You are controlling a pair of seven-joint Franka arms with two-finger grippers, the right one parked.
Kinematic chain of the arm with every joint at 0, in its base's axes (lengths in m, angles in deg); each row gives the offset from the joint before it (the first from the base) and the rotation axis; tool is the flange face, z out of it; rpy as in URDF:
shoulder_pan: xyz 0 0 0.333 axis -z
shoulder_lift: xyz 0 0 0 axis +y
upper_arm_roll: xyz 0 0 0.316 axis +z
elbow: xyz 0.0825 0 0 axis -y
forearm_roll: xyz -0.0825 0 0.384 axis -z
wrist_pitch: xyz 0 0 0 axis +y
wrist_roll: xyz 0.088 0 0 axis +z
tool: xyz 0 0 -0.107 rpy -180 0 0
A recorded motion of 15 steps. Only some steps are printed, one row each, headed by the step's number.
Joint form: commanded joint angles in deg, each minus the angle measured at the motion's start. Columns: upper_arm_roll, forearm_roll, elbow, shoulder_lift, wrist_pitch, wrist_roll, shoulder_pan.
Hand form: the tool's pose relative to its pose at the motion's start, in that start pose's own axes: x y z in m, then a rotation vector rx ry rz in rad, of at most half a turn. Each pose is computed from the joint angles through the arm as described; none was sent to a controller.
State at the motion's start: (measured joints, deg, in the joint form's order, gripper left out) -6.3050 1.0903 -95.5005 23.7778 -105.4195 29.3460 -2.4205
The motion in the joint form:
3: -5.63 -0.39 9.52 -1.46 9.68 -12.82 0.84
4: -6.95 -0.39 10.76 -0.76 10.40 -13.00 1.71
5: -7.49 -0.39 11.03 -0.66 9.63 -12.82 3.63
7: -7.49 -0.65 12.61 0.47 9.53 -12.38 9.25
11: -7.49 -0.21 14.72 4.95 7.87 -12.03 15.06
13: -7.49 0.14 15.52 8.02 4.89 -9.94 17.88
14: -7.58 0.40 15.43 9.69 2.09 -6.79 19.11
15: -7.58 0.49 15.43 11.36 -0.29 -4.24 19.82
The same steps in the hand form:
3: -0.0432 0.0524 -0.0788 -0.0109 0.0169 0.3397
4: -0.0540 0.0718 -0.0798 -0.0116 0.0115 0.3800
5: -0.0690 0.0944 -0.0801 -0.0133 0.0254 0.4186
7: -0.1053 0.1453 -0.0745 0.0042 0.0348 0.5059
11: -0.1341 0.2035 -0.0377 0.0119 0.0123 0.5924
13: -0.1456 0.2346 -0.0101 0.0004 0.0131 0.5982
14: -0.1500 0.2502 0.0075 -0.0158 0.0209 0.5614
15: -0.1493 0.2605 0.0243 -0.0279 0.0256 0.5250

